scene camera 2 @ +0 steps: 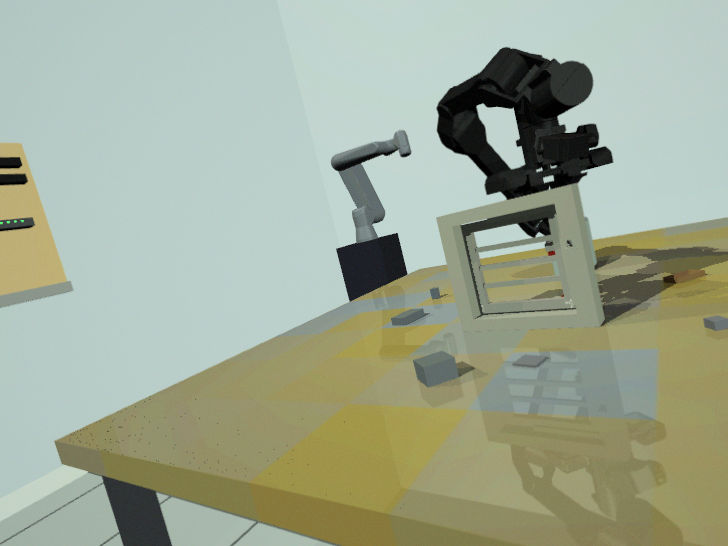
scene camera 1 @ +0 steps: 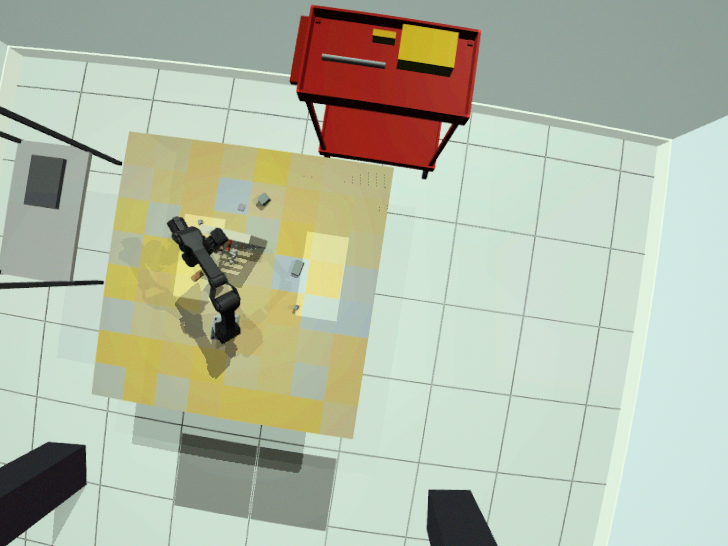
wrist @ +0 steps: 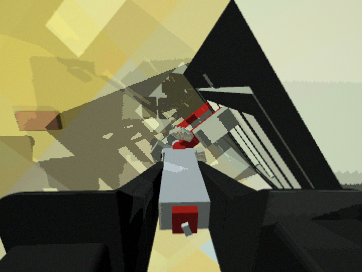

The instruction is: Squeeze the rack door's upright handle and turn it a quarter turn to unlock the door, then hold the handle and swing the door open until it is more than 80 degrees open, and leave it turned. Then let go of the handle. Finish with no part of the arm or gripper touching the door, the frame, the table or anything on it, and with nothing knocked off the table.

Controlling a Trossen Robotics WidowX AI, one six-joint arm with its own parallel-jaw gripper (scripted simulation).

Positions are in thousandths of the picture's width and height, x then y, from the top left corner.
Scene:
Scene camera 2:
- my gripper: 767,413
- rack with slatted door: 797,560
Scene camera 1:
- rack with slatted door: 328,435
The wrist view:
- my gripper: 499,616
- rack with slatted door: 780,292
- brown block: 76,443

